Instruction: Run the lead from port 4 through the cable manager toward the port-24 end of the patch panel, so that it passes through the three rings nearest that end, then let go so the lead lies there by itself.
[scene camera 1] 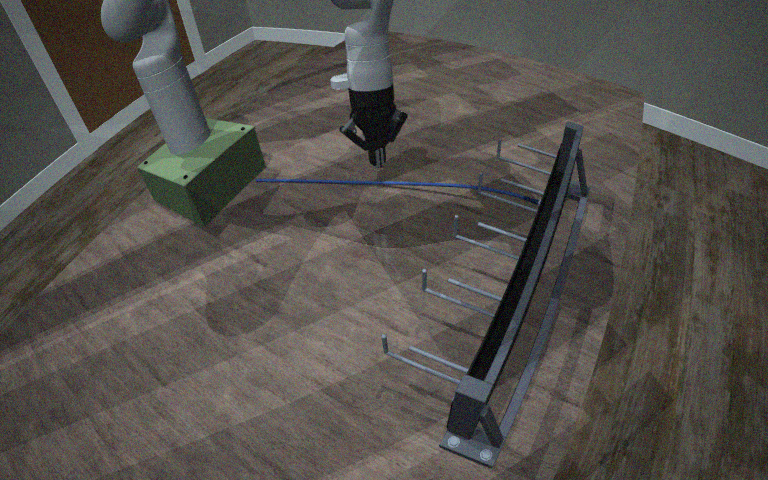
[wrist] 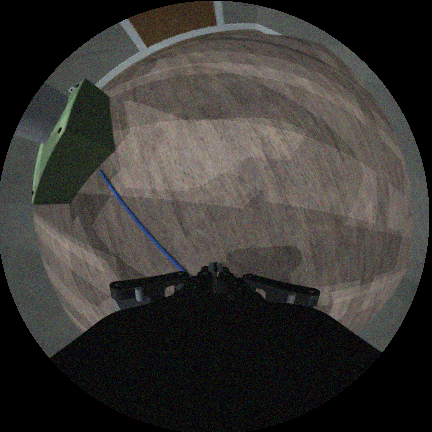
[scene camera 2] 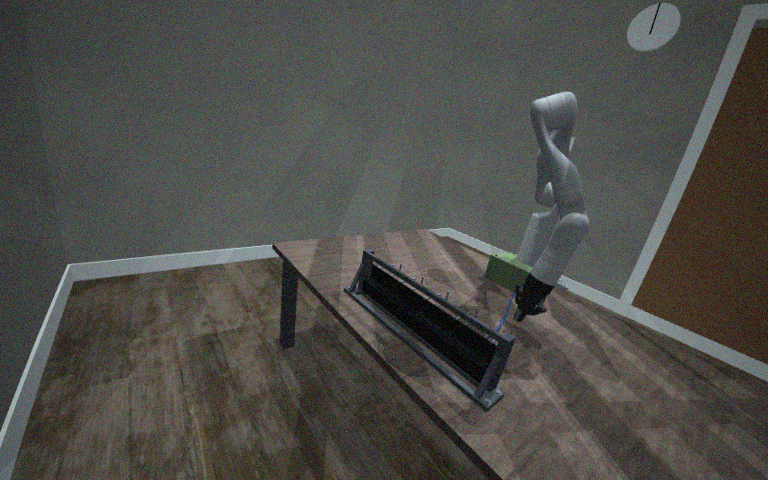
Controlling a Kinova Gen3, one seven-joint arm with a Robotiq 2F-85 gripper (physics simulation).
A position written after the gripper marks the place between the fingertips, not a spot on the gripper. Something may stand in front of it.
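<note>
Shut and holding nothing, the gripper [scene camera 1: 378, 165] shares its view with a black patch panel [scene camera 1: 485, 362] and a panel stand [scene camera 1: 469, 406]. Scene camera 2 shows the gripper [scene camera 2: 516, 320], the black patch panel [scene camera 2: 468, 360] and the panel stand [scene camera 2: 490, 380]. In the wrist view there is the gripper [wrist: 214, 270].
</note>
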